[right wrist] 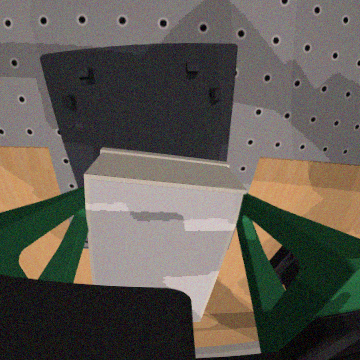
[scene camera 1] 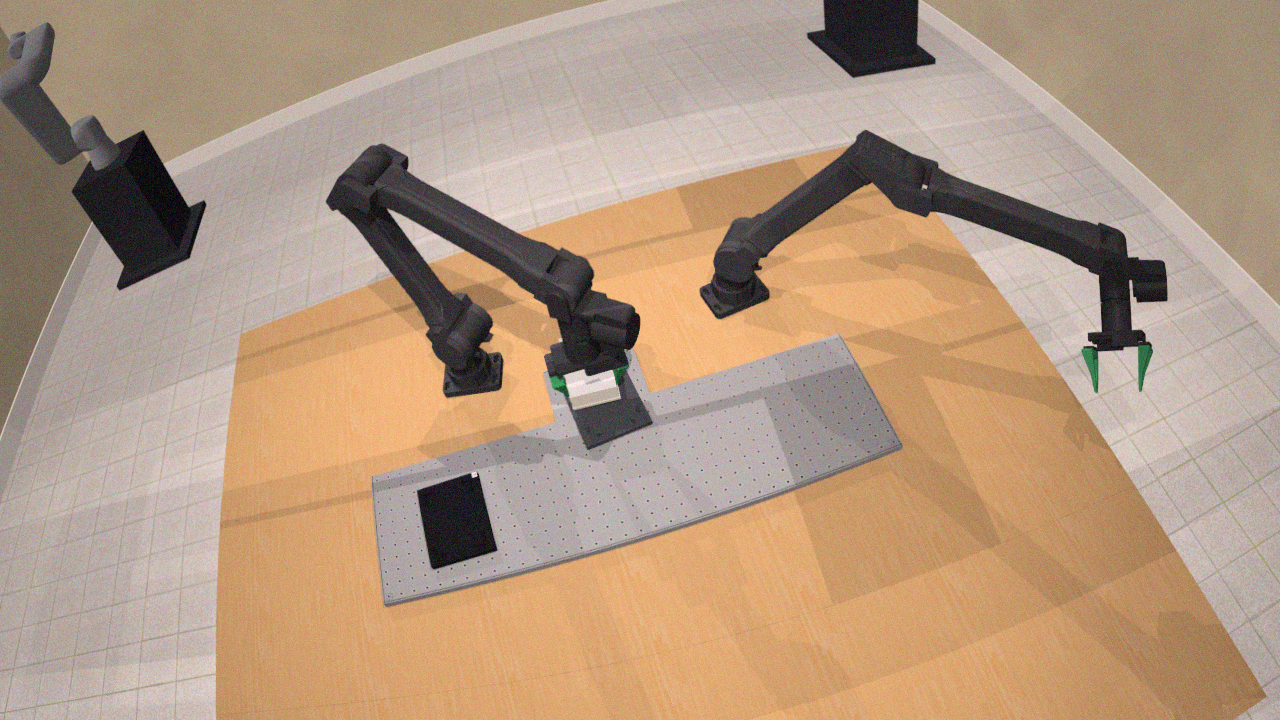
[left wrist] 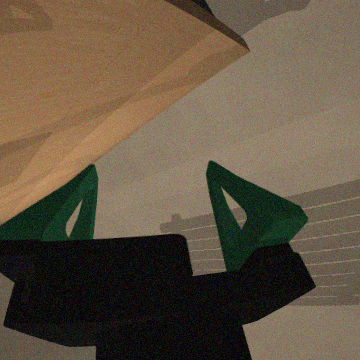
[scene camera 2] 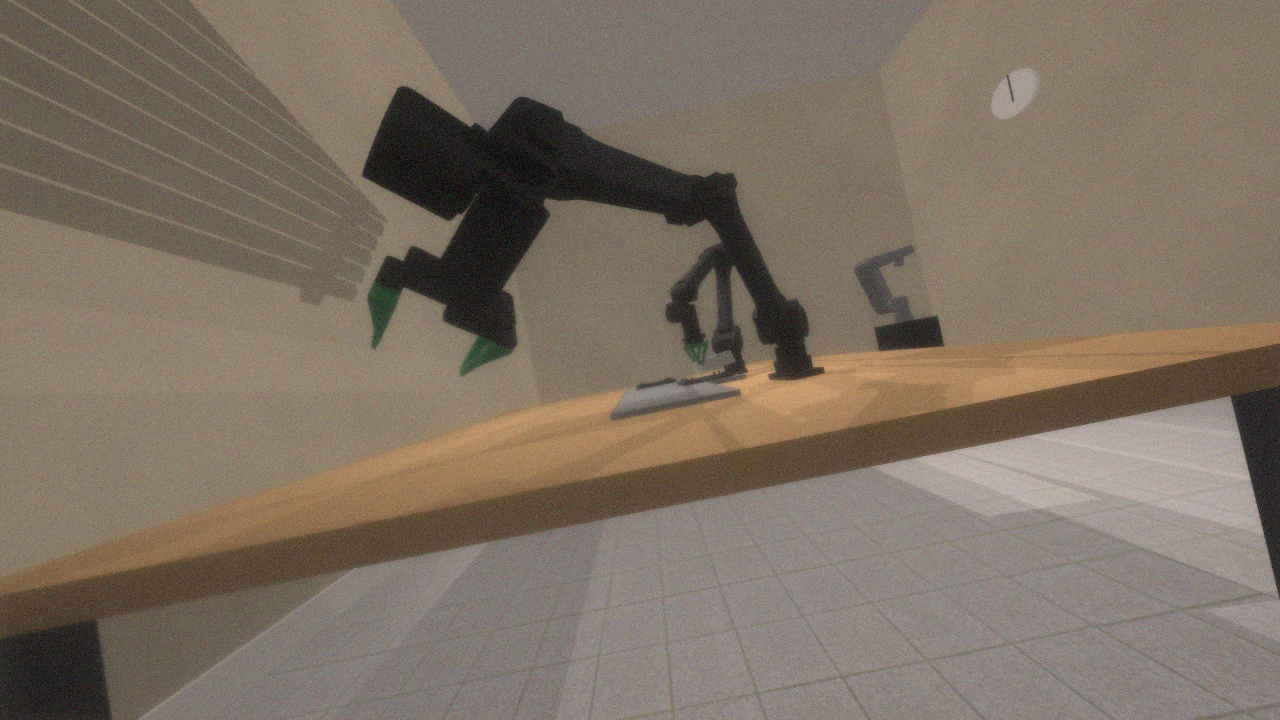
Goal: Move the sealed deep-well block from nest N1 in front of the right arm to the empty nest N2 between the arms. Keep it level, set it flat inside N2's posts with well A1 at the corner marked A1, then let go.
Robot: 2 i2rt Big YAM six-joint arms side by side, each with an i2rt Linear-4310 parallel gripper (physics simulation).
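Frame: origin at the left arm's base, x ahead, y left, z up, level; metres.
Where they show: left gripper, fingertip midpoint: [scene camera 1: 1118,392] [left wrist: 153,168] [scene camera 2: 420,359]; right gripper, fingertip midpoint: [right wrist: 165,197] [scene camera 1: 592,388] [scene camera 2: 699,364]; left arm's base, link origin: [scene camera 1: 734,295] [scene camera 2: 795,376]; right arm's base, link origin: [scene camera 1: 474,377] [scene camera 2: 735,373].
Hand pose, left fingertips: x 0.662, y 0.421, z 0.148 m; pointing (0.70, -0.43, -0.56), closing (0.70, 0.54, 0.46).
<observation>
Each offset is from my left fingertips to the centre of the thing. Level surfaces: height alone.
The pale block {dz -0.081, dx -0.576, dy -0.751 m} [scene camera 1: 594,391] [right wrist: 165,240] is between the green fingers of my right gripper [scene camera 1: 590,381] [right wrist: 165,197], which touch both its sides. It is held above nest N2 {dz -0.125, dx -0.532, dy -0.749 m} [scene camera 1: 617,422] [right wrist: 140,110], the dark plate between the arms. In the right wrist view its far edge lies short of N2's far posts and runs slightly out of line with N2's edge. N2's near part and its A1 mark are hidden. Nest N1 {dz -0.127, dx -0.421, dy -1.075 m} [scene camera 1: 456,523] is a black plate with no block on it. My left gripper [scene camera 1: 1118,390] [scene camera 2: 418,360] [left wrist: 153,168] is open and empty, high up at the table's side.
The grey perforated board {dz -0.136 m} [scene camera 1: 698,474] [scene camera 2: 662,402] carries both nests on the wooden table {dz -0.149 m} [scene camera 1: 680,617] [scene camera 2: 537,456] [left wrist: 100,75]. N1 has a small white mark at one corner. A grey robot arm on a black pedestal [scene camera 1: 134,210] stands off the table.
</observation>
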